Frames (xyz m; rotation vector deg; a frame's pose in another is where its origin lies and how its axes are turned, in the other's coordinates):
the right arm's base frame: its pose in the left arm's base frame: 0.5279 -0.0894 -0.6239 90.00 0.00 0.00
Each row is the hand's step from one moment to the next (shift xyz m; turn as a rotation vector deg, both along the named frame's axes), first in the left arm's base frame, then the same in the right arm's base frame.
Working: the left arm's base frame: its pose in the right arm's base frame: -0.5279 0.6239 -0.0894 -90.00 0.00 0.00

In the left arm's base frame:
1: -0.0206 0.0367 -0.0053 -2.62 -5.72 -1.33
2: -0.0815 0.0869 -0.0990 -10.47 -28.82 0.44
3: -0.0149 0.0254 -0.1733 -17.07 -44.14 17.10
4: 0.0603 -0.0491 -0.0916 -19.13 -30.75 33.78
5: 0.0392 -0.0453 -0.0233 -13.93 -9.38 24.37
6: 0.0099 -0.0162 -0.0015 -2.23 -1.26 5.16
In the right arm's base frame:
1: -0.0206 -0.0053 -0.0367 -2.62 -1.33 5.72
2: -0.0815 -0.0990 -0.0869 -10.47 0.44 28.82
3: -0.0149 -0.1733 -0.0254 -17.07 17.10 44.14
4: 0.0603 -0.0916 0.0491 -19.13 33.78 30.75
5: 0.0392 -0.0233 0.0453 -13.93 24.37 9.38
6: 0.0099 -0.0015 0.0162 -2.23 5.16 1.26

